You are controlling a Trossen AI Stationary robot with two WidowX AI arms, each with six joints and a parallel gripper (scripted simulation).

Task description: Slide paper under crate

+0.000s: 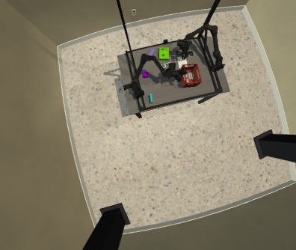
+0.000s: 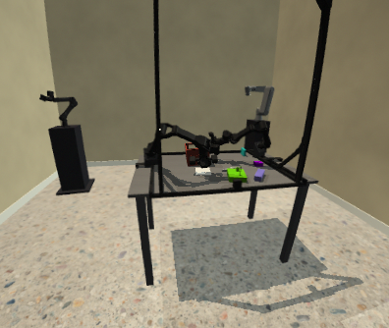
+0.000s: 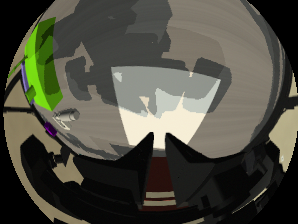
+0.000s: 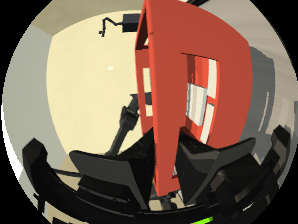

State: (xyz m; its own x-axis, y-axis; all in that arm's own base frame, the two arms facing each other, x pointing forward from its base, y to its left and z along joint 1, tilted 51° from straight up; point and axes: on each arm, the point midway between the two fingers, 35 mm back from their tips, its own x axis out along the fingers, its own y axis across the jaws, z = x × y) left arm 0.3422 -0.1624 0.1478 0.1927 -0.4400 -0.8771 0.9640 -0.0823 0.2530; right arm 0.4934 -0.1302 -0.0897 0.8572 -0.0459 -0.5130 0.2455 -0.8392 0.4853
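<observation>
The sheet of paper is 60 mm below my left hand, 30 mm ahead of it and 10 mm to the right of it. Also, from my left hand: crate (240 mm ahead, 30 mm to the right, 10 mm above); then green block (190 mm to the right, 140 mm behind, 10 mm below).
</observation>
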